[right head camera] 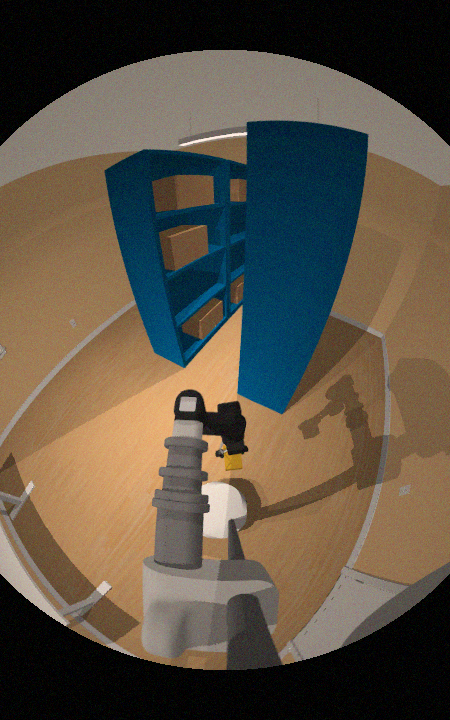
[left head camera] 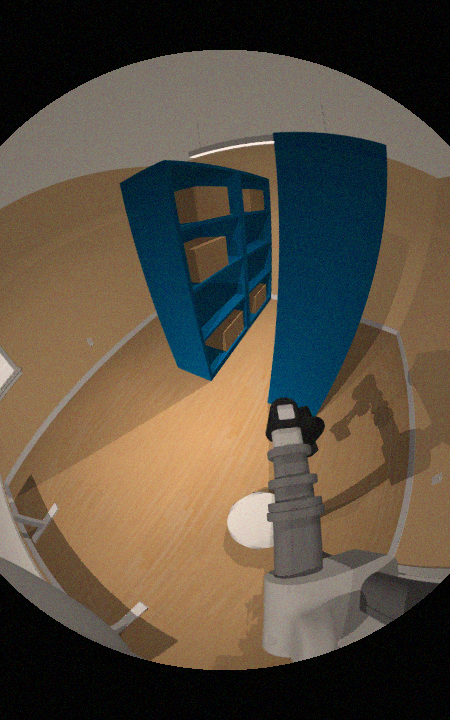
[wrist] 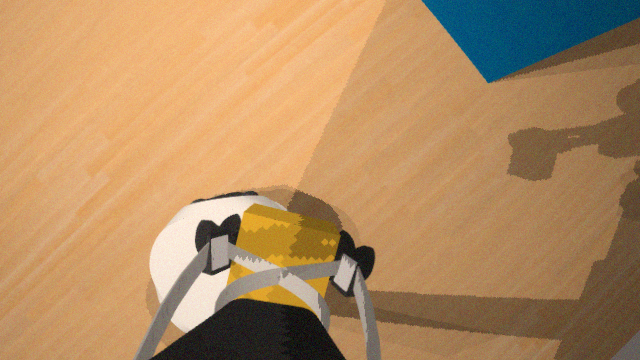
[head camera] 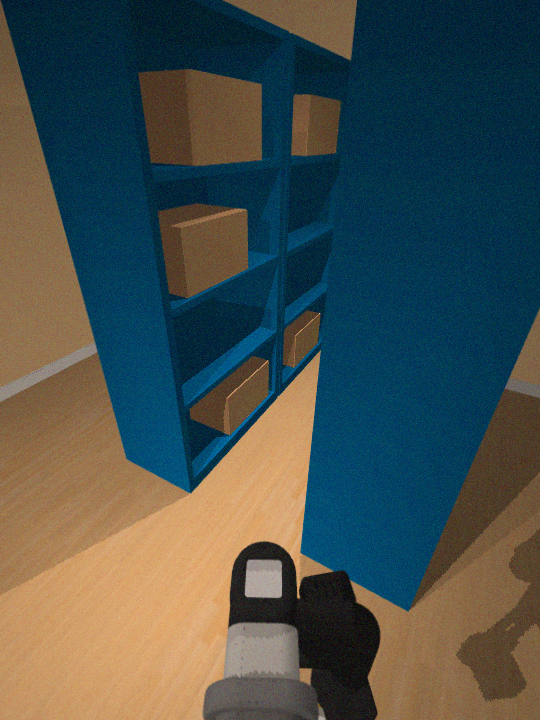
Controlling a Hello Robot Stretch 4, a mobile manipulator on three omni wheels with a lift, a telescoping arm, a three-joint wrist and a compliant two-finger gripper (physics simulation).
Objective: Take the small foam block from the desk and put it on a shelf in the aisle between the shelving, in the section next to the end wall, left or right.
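Where they show: gripper, fingertip midpoint: (wrist: 286, 242); robot's base, link origin: (right head camera: 216, 508) (left head camera: 258, 519).
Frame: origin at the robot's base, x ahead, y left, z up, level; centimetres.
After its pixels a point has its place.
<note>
The yellow foam block (right head camera: 233, 460) {x 23.0, y -9.4, z 83.0 cm} (wrist: 285, 240) {x 28.0, y -8.4, z 83.1 cm} is held between the two fingertips of my gripper (wrist: 286, 242) {x 27.0, y -8.7, z 78.6 cm}, which is shut on it, above the floor and partly over the white round base. The left blue shelving (head camera: 281, 203) {x 208.8, y -4.2, z 122.4 cm} (left head camera: 241, 254) {x 208.2, y -2.5, z 98.2 cm} (right head camera: 227, 244) shows its open side, with several brown boxes on its shelves. The right blue shelving (head camera: 430, 261) {x 90.3, y -35.0, z 128.9 cm} (left head camera: 329, 265) {x 89.6, y -36.3, z 125.9 cm} (right head camera: 302, 254) {x 88.4, y -38.4, z 128.6 cm} (wrist: 540, 35) {x 82.2, y -49.7, z 28.4 cm} shows its end panel, and its shelves are hidden. The aisle runs between the two. In the head camera view the block is hidden.
The right shelving's near bottom corner is just beyond the wrist in the head camera view. The white round base part (left head camera: 252, 520) {x 0.5, y 4.4, z 18.7 cm} (right head camera: 225, 509) {x 0.9, y -6.4, z 18.7 cm} (wrist: 185, 255) {x 1.5, y 11.6, z 18.7 cm} is under the arm. Desk legs (left head camera: 130, 615) (right head camera: 87, 600) stand at the lower left. The arm's shadow falls to the right.
</note>
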